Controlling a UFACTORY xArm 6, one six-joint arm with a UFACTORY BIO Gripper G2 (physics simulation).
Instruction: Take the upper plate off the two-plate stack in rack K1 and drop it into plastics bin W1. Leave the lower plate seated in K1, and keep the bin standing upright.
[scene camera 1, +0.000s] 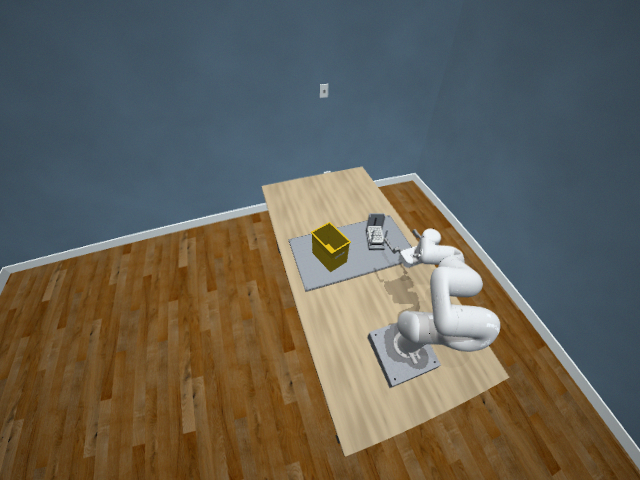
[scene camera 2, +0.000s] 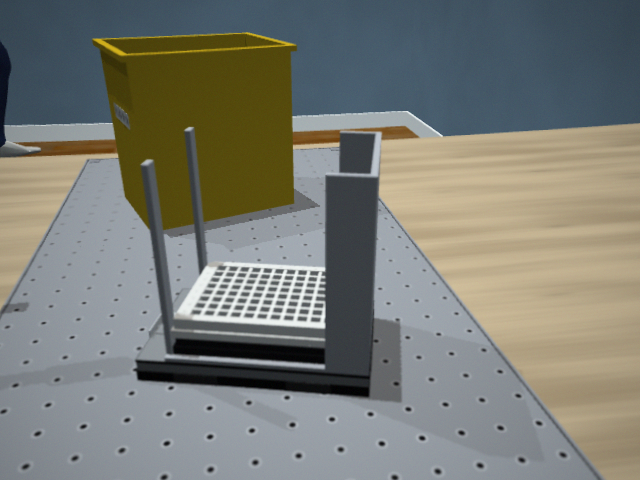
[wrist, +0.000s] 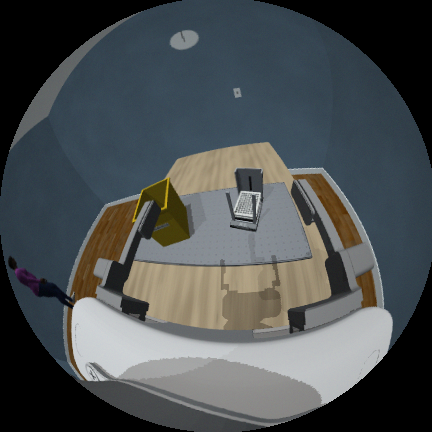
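Seen in the pictures: hand at its tool point: (scene camera 1: 401, 237) (wrist: 218, 210); arm's base at its link origin: (scene camera 1: 406, 344).
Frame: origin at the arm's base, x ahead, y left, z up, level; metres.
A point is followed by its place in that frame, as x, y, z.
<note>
The white upper plate with a grid of square wells (scene camera 1: 375, 233) @(0.657, -0.176, 0.000) (scene camera 2: 263, 294) @(0.642, -0.175, 0.002) (wrist: 247, 204) @(0.641, -0.175, 0.002) lies level in grey rack K1 (scene camera 1: 381, 219) @(0.701, -0.229, 0.061) (scene camera 2: 351, 258) @(0.689, -0.237, 0.057) (wrist: 242, 177) @(0.722, -0.171, 0.067). The lower plate (scene camera 2: 248, 338) @(0.627, -0.211, -0.008) shows as a thin pale edge beneath it; the rack's tall corner wall hides the stack's right end in scene camera 2. Yellow bin W1 (scene camera 1: 330, 257) @(0.525, 0.172, 0.083) (scene camera 2: 217, 129) @(0.629, 0.081, 0.056) (wrist: 174, 224) @(0.547, 0.068, 0.053) stands upright with its open top up. My gripper (scene camera 1: 400, 235) @(0.398, -0.134, 0.259) (wrist: 227, 207) @(0.398, -0.134, 0.259) is open and empty, its fingers wide apart. It is in the air on the arm's side of the rack, apart from both plates.
Rack and bin stand on a grey perforated board (scene camera 1: 310, 276) @(0.527, 0.284, -0.044) (scene camera 2: 310, 439) @(0.656, -0.270, -0.044) (wrist: 210, 245) @(0.512, -0.031, -0.044) on the wooden table (scene camera 1: 330, 330) @(0.208, 0.290, -0.058). Two thin upright posts (scene camera 2: 155, 248) @(0.575, -0.193, 0.055) (scene camera 2: 194, 196) @(0.601, -0.121, 0.060) rise at one side of the rack. A person (wrist: 30, 281) is on the floor beyond the bin side.
</note>
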